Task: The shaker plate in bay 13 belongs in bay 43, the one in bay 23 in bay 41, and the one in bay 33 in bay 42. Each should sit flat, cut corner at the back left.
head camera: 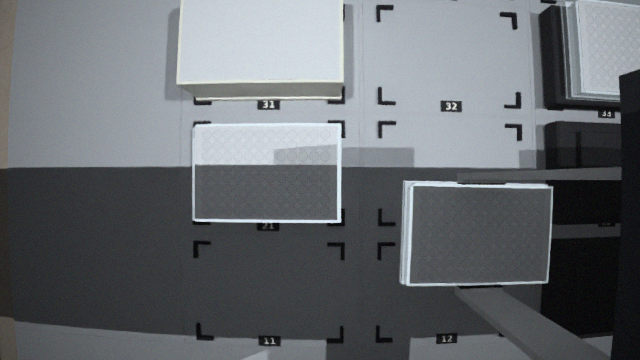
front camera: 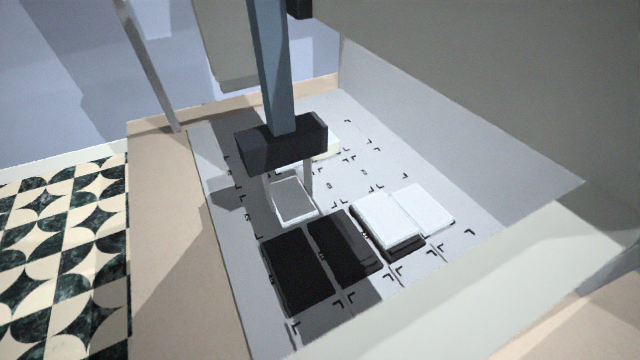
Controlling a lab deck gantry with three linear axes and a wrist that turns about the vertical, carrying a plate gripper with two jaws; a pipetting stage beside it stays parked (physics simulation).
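Frame: origin at the robot's base, x ahead, y left, z up, level; metres.
Where they show: gripper, fingertip midpoint: (head camera: 477,233) (front camera: 290,198); robot's base at its link origin: (head camera: 201,335) (front camera: 225,158).
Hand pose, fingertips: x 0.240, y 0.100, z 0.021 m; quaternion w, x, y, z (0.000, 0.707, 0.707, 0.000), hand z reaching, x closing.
Things, the pixels of their top centre, and the offset from my fingertips.
- clear shaker plate at its top centre: (head camera: 483,235) (front camera: 290,197) dx +0.001, dy +0.000, dz +0.007 m
- bay 13 at its top centre: (front camera: 294,262) dx +0.156, dy -0.056, dz +0.010 m
- bay 23 at its top centre: (front camera: 343,239) dx +0.156, dy +0.051, dz +0.010 m
- bay 33 at its top centre: (front camera: 386,219) dx +0.156, dy +0.158, dz +0.010 m
- tall cream box at its top centre: (head camera: 259,28) (front camera: 316,133) dx -0.176, dy +0.157, dz +0.021 m
My gripper (front camera: 289,199) (head camera: 480,235) is shut on a clear shaker plate (front camera: 295,202) (head camera: 482,240), held level above the deck over the area of bays 12 and 22. The shakers in bay 13 (front camera: 297,275) (head camera: 580,285) and bay 23 (front camera: 342,245) (head camera: 562,145) are black and bear no plate. A plate (front camera: 382,217) (head camera: 607,50) lies on the black shaker in bay 33 (front camera: 400,250) (head camera: 551,65). Another plate (front camera: 424,209) lies flat in bay 43 in the front view. The cut corners are too small to make out.
A plate (front camera: 291,168) (head camera: 267,175) lies in bay 21. A tall cream box (front camera: 332,145) (head camera: 260,45) stands in bay 31, partly behind the gripper body in the front view. A pale wall (front camera: 425,125) runs along the deck's far right side.
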